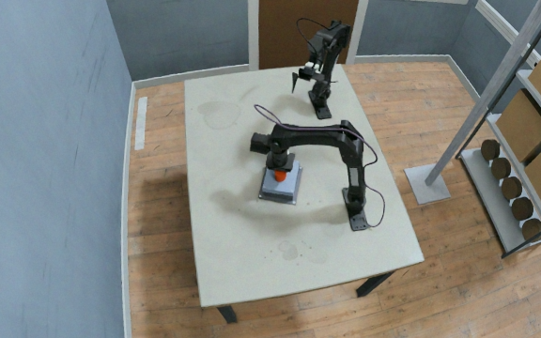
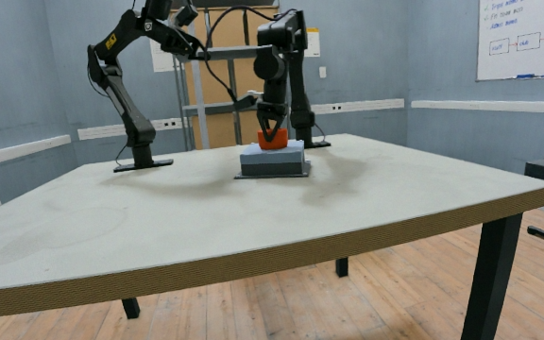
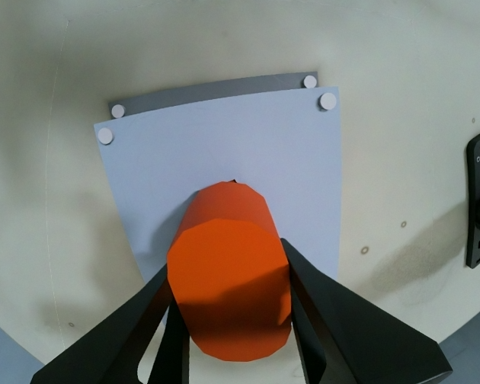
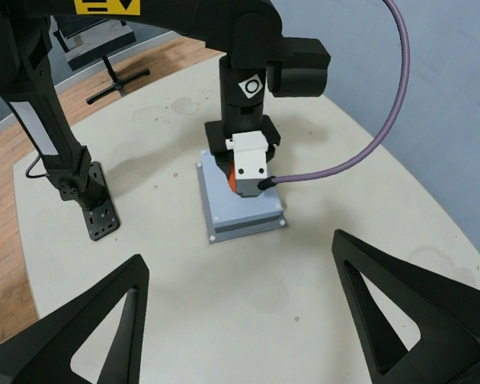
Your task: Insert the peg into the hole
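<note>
Now: left hand 20 mm above the orange many-sided peg and 10 mm to the right of it. From my left hand the other things lie so: grey base 80 mm below, 10 mm to the left; then light blue plate 50 mm below.
</note>
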